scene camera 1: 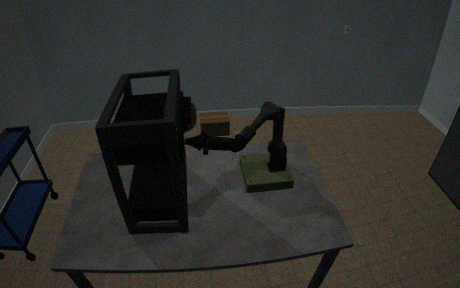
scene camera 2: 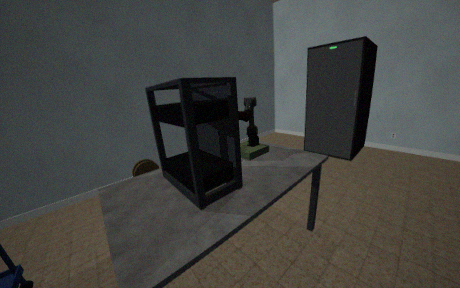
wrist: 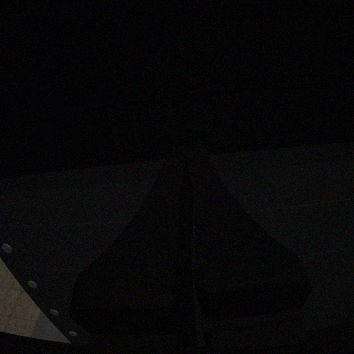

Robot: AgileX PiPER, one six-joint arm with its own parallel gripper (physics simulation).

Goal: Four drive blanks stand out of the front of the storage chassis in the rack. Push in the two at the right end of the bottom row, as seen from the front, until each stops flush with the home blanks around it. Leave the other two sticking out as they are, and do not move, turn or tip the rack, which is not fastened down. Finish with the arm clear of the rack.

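Note:
The dark rack (scene camera 1: 172, 125) (scene camera 2: 188, 145) stands upright on the table. A black chassis (scene camera 1: 142, 107) (scene camera 2: 170, 114) sits in its upper part. My gripper (scene camera 1: 186, 142) (wrist: 188, 164) is shut and empty. In scene camera 1 its tips are right at the rack's front, below the dark parts that stand out near the top; contact cannot be told. In the wrist view the two fingers meet in front of a dark grey panel (wrist: 280, 215) with a row of round studs at its left edge. The single drive blanks cannot be made out in the dark, and the arm partly hides behind the rack in scene camera 2.
The arm's green base (scene camera 1: 267, 182) (scene camera 2: 255, 151) stands on the grey table (scene camera 1: 220, 240) (scene camera 2: 150, 235). A cardboard box (scene camera 1: 215, 123) and a round brown object (scene camera 1: 191, 117) (scene camera 2: 145, 167) are beyond the table. A blue cart (scene camera 1: 25, 182) is at the left, a tall dark cabinet (scene camera 2: 332, 100) behind.

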